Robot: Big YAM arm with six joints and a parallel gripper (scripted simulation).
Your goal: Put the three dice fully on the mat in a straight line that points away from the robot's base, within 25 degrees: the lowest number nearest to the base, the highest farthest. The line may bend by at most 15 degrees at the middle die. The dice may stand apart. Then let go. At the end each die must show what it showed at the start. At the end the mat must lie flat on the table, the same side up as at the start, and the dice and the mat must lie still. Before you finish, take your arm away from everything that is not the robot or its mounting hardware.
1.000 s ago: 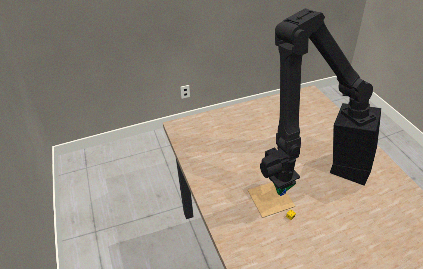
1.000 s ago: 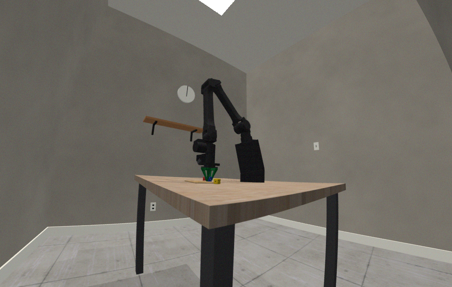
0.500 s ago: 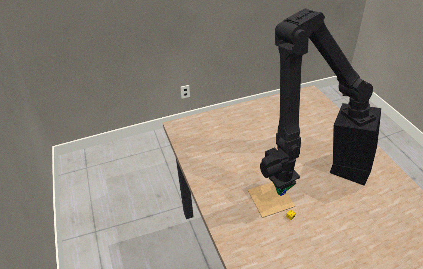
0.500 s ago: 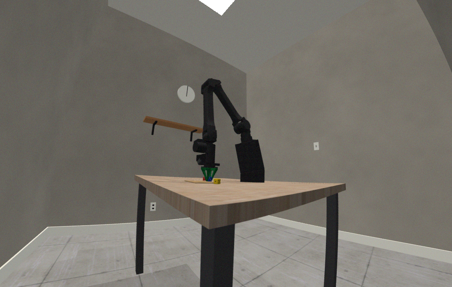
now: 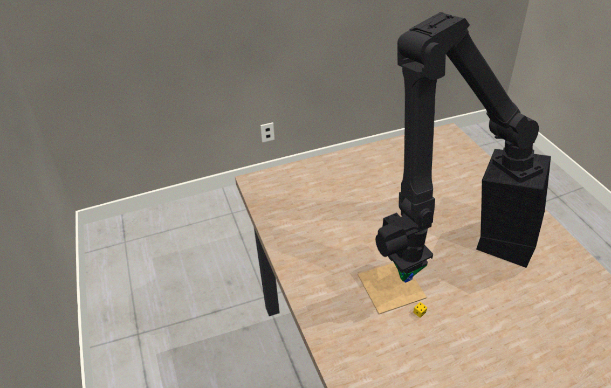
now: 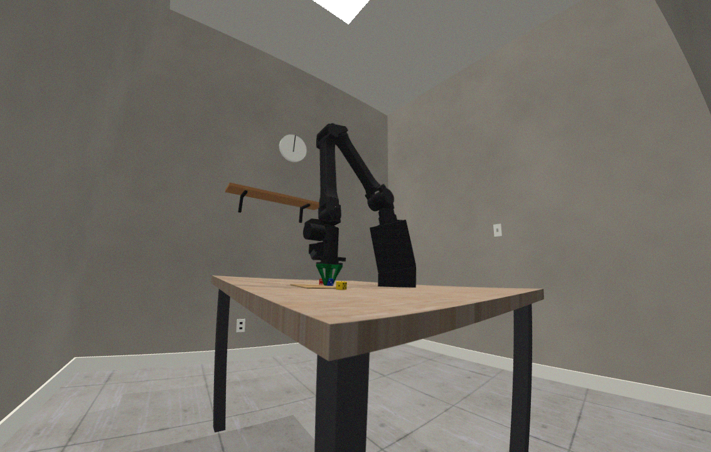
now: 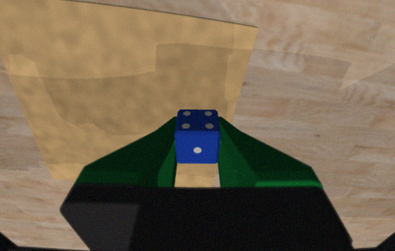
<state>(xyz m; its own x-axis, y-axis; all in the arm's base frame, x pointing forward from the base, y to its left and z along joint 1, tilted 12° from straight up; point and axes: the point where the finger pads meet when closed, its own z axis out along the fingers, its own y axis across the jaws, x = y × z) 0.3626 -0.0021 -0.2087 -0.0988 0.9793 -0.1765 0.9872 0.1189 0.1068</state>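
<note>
The blue die is right at my hand. From my hand the other things lie so: red die: 100 mm to the right, 30 mm behind; then tan mat: 50 mm ahead, 10 mm to the left, 10 mm below; then yellow die: 110 mm to the left, 20 mm ahead.
</note>
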